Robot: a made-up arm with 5 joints. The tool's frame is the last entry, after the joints. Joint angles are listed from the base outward. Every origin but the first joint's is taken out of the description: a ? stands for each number. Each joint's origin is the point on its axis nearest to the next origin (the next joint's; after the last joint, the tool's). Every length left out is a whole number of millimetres.
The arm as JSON. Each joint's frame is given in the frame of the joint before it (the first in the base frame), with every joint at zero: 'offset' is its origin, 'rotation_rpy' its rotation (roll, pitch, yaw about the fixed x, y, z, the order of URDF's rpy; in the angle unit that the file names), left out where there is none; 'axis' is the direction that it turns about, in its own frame. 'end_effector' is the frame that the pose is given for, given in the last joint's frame.
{
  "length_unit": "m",
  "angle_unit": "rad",
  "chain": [
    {
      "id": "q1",
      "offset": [
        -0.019,
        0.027,
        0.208
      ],
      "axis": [
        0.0,
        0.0,
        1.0
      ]
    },
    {
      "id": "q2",
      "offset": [
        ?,
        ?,
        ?
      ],
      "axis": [
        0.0,
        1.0,
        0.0
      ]
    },
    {
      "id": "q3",
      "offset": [
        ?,
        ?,
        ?
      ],
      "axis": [
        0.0,
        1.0,
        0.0
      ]
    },
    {
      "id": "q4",
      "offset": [
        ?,
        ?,
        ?
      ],
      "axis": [
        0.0,
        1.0,
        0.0
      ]
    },
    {
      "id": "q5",
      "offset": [
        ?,
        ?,
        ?
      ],
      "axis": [
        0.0,
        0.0,
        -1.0
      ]
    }
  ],
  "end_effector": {
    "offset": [
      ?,
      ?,
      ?
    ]
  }
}
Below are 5 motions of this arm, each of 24 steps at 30 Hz.
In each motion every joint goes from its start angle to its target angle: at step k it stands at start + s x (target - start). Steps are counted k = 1, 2, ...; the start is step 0. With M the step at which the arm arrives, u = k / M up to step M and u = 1 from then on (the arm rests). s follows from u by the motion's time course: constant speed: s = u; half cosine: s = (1 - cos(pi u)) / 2; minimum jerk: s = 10 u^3 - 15 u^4 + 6 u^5.
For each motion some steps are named. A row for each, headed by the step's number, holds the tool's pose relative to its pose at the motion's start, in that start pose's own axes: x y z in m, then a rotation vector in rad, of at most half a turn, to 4 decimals.
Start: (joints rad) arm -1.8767 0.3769 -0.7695 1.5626 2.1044
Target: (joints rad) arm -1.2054 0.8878 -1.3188 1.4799 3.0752
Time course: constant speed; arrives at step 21
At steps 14, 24:
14: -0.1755 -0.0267 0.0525 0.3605 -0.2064 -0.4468
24: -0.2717 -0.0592 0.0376 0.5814 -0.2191 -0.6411

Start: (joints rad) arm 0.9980 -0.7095 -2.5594 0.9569 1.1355
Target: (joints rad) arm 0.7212 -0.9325 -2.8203 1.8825 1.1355
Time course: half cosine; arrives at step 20
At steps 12, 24:
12: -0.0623 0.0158 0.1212 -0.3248 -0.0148 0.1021
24: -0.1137 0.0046 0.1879 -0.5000 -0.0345 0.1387

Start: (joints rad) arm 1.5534 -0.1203 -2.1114 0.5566 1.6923
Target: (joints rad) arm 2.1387 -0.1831 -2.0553 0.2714 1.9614
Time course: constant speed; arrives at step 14
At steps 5, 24:
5: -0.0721 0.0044 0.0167 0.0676 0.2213 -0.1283
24: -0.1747 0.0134 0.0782 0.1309 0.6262 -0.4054

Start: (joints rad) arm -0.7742 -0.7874 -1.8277 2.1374 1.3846
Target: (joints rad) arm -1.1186 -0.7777 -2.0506 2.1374 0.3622
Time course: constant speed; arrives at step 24
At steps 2, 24:
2: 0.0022 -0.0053 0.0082 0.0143 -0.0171 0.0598
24: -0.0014 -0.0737 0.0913 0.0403 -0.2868 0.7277

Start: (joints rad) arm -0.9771 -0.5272 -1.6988 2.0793 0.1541
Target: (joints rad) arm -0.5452 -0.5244 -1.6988 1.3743 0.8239
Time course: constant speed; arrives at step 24
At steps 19, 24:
19: 0.0320 0.1268 0.0951 0.3535 -0.4435 -0.2004
24: 0.0244 0.1562 0.1255 0.5085 -0.5093 -0.2534

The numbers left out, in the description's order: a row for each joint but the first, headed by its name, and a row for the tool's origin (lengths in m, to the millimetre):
q2: 0.007 -0.061 0.0
q3: 0.037 0.0 0.225
q4: 0.102 0.0 -0.384
q5: 0.132 0.0 -0.128
tool: -0.002 0.02 0.0

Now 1 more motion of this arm.
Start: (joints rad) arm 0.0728 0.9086 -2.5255 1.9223 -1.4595
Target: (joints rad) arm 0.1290 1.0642 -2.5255 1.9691 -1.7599
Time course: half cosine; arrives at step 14
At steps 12, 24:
12: 0.0323 -0.0258 -0.0939 0.1938 0.0149 0.3339
24: 0.0339 -0.0267 -0.0989 0.2041 0.0145 0.3511

